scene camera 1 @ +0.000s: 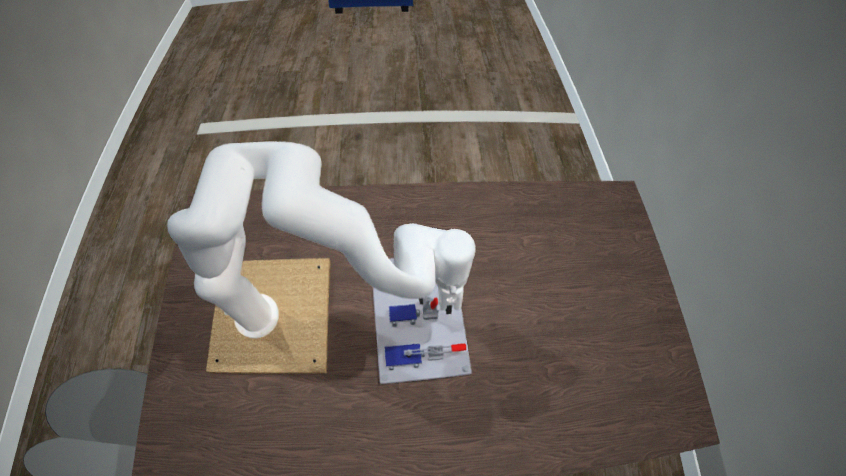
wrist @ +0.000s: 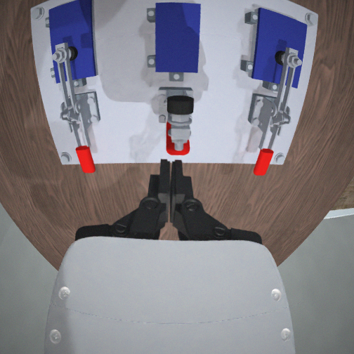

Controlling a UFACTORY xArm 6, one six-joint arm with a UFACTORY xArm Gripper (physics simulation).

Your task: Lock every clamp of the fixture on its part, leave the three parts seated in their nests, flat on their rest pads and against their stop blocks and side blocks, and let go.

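Frame: origin at the arm's base, x ahead, y left, z up, level; millimetres.
Where they show: arm's base, link origin: (scene camera 1: 256,316).
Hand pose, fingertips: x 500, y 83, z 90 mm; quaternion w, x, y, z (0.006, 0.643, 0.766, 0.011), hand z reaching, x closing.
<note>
Each offset is from my fingertips to the centre of the thing. "spot": to the spot under its first point. Level surfaces: height alone.
Three blue parts lie in nests on the light fixture plate @(spot: 30 mm back, 171 mm right, 93 mm down) (scene camera 1: 423,375) (wrist: 127,135). In the wrist view, the left part (wrist: 85,30) and the right part (wrist: 280,40) have clamp arms over them, with black pads at their surfaces and red handles (wrist: 85,160) (wrist: 263,162) laid outward. The middle part @(104 mm back, 18 mm right, 77 mm down) (scene camera 1: 402,312) (wrist: 177,37) has no arm over it. Its clamp (wrist: 180,120) stands raised, black pad up, with its red handle @(spot: 26 mm back, 6 mm right, 4 mm down) (scene camera 1: 434,303) (wrist: 178,150) partly hidden beneath. My gripper (scene camera 1: 449,309) (wrist: 169,173) is shut and empty, just outward of that handle. The arm hides one part in the scene view.
The fixture stands on the dark wooden table @(107 mm down) (scene camera 1: 562,296). The robot's base is on a light wooden board (scene camera 1: 295,319) left of the fixture. The two lowered clamps flank the middle one. Small stop and side blocks edge the parts.
</note>
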